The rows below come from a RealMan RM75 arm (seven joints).
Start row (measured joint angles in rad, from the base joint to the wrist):
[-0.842, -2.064, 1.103, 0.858, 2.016, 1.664, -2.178]
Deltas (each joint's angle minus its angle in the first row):
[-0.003, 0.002, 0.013, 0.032, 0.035, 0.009, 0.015]
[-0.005, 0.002, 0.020, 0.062, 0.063, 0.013, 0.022]
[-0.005, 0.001, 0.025, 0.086, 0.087, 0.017, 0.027]
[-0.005, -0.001, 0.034, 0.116, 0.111, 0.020, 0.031]
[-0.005, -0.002, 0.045, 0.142, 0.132, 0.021, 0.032]
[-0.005, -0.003, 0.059, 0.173, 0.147, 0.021, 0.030]
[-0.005, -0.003, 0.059, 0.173, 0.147, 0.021, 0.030]
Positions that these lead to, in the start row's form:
[-0.845, -2.062, 1.116, 0.890, 2.051, 1.673, -2.163]
[-0.847, -2.062, 1.123, 0.920, 2.079, 1.677, -2.156]
[-0.847, -2.063, 1.128, 0.944, 2.103, 1.681, -2.151]
[-0.847, -2.065, 1.137, 0.974, 2.127, 1.684, -2.147]
[-0.847, -2.066, 1.148, 1.000, 2.148, 1.685, -2.146]
[-0.847, -2.067, 1.162, 1.031, 2.163, 1.685, -2.148]
[-0.847, -2.067, 1.162, 1.031, 2.163, 1.685, -2.148]

